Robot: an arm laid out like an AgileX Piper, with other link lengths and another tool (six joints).
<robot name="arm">
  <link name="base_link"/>
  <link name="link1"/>
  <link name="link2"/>
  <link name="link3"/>
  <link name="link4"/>
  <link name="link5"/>
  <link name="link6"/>
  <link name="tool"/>
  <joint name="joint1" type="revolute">
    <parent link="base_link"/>
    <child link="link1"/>
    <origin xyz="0 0 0.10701" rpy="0 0 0"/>
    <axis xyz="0 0 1"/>
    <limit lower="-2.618" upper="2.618"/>
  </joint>
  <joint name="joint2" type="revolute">
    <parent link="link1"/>
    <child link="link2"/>
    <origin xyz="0 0 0" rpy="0 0 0"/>
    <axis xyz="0 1 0"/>
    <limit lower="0" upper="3.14"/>
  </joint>
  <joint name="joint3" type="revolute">
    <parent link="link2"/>
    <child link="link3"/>
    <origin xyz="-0.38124 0 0.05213" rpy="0 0 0"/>
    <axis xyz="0 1 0"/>
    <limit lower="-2.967" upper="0"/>
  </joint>
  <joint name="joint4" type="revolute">
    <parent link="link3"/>
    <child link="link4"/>
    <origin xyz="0.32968 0 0.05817" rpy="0 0 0"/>
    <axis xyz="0.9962 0 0.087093"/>
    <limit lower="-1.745" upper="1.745"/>
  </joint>
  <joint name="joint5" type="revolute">
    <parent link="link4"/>
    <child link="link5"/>
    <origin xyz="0 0 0" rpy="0 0 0"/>
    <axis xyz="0 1 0"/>
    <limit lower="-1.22" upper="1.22"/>
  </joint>
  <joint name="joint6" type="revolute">
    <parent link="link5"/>
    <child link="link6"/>
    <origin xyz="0.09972 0 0.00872" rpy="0 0 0"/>
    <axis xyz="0.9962 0 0.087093"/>
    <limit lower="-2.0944" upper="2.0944"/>
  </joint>
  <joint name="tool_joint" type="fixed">
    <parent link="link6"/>
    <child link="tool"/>
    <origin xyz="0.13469 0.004 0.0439" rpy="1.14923 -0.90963 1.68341"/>
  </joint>
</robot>
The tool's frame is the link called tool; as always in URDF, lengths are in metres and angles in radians.
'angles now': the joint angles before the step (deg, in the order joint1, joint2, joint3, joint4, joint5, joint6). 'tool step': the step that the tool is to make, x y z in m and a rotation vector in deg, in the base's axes. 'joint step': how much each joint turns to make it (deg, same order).
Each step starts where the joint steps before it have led.
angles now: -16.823, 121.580, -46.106, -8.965, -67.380, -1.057
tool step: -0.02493, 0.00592, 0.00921, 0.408, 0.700, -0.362
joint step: 0.000, -3.703, 4.888, 0.403, -0.402, -0.001
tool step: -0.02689, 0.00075, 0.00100, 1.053, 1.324, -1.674
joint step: -0.001, -3.033, 4.969, 1.764, -0.374, 0.051
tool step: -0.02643, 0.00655, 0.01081, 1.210, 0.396, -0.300
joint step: 0.000, -4.230, 4.778, 0.203, 0.073, 1.007
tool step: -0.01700, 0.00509, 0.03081, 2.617, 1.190, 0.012
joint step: 0.001, -8.306, 2.126, -0.767, 7.770, 3.346
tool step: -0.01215, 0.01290, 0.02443, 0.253, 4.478, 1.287
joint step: 0.778, -8.957, 0.111, -1.814, 13.175, 1.505
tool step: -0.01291, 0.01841, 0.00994, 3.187, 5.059, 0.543
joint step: 2.456, -6.905, -0.206, -0.258, 12.589, 3.756
